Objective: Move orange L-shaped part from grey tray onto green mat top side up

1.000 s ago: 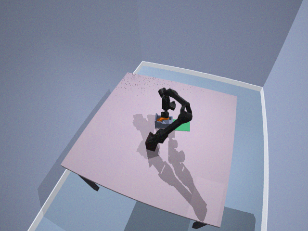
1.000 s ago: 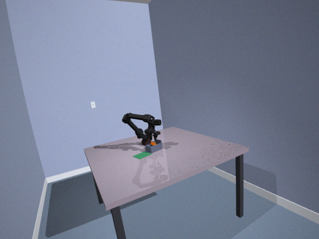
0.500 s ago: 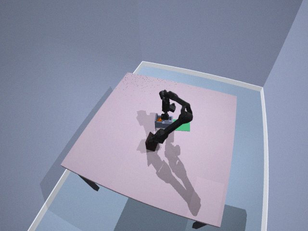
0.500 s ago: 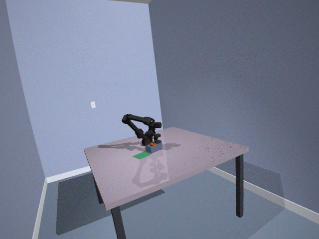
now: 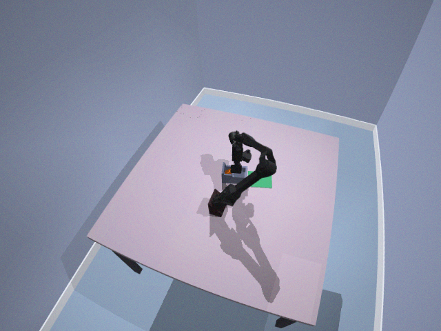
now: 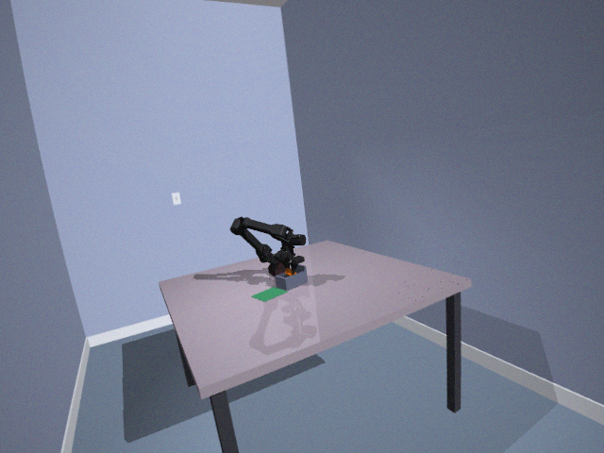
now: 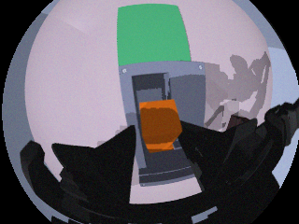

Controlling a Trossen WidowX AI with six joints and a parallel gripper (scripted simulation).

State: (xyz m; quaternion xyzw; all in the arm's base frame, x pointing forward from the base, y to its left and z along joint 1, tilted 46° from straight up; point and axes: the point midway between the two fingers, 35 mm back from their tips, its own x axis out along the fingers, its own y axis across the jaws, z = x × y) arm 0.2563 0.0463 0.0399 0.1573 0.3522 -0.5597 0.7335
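Now: the green mat 4 cm ahead of my gripper tip, 14 cm to the right of it and 8 cm below it. The rest, counted from my gripper tip: orange L-shaped part (3 cm behind, 3 cm to the left, 3 cm below).
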